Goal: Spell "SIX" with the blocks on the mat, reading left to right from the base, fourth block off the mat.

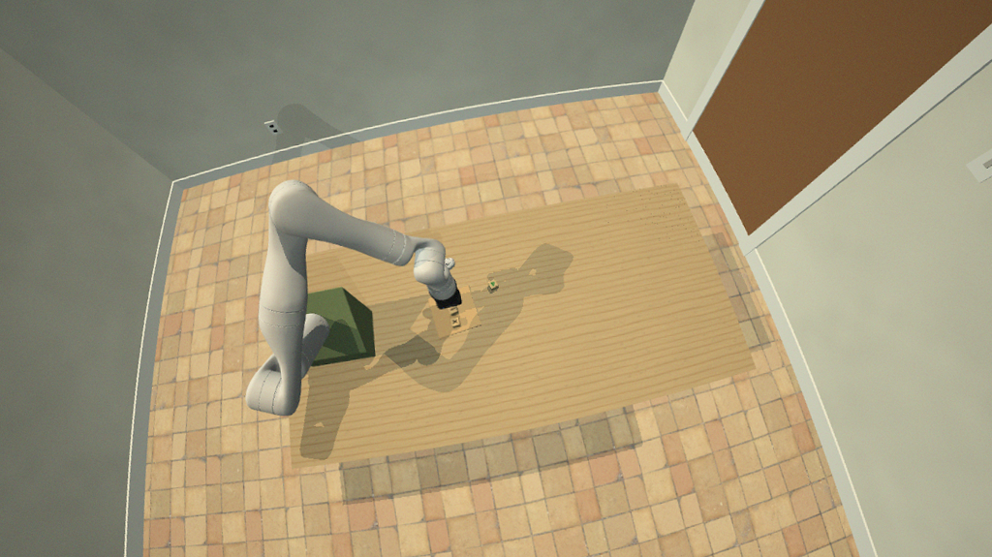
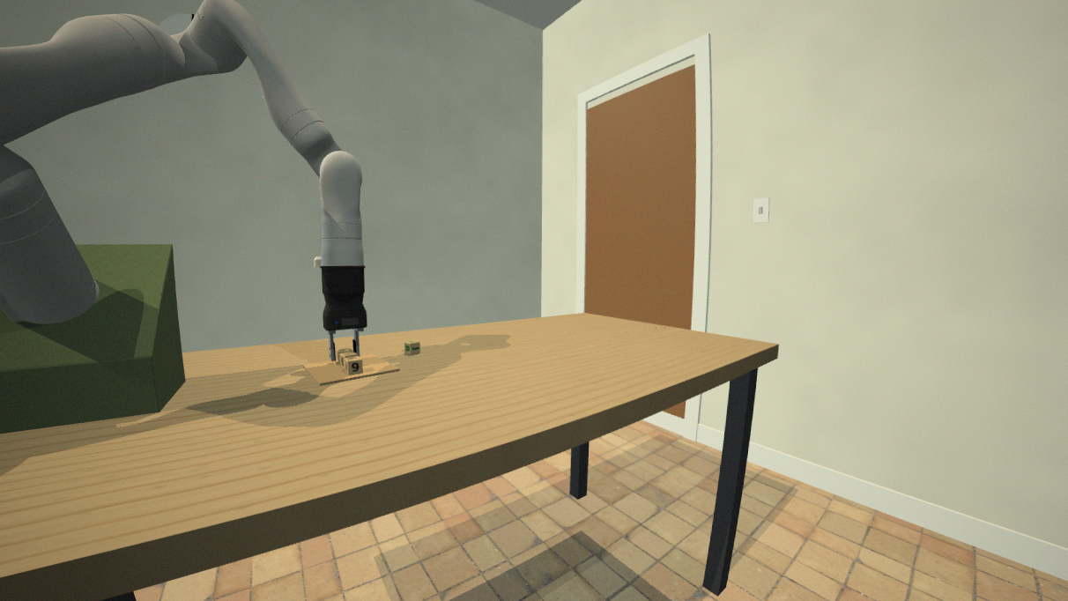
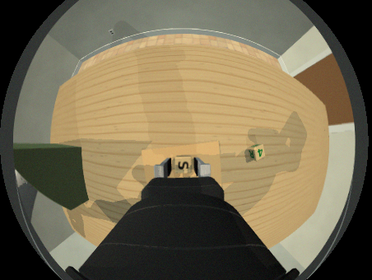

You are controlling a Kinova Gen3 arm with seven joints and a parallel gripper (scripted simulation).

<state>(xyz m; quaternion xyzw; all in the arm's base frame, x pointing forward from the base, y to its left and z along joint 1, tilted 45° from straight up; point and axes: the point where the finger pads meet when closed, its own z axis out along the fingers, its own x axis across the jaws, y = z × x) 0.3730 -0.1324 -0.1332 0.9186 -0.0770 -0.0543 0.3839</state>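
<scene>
My gripper is now 10 mm above the tan block. The rest, counted from my hand: tan mat: 40 mm to the right, 30 mm below.
</scene>
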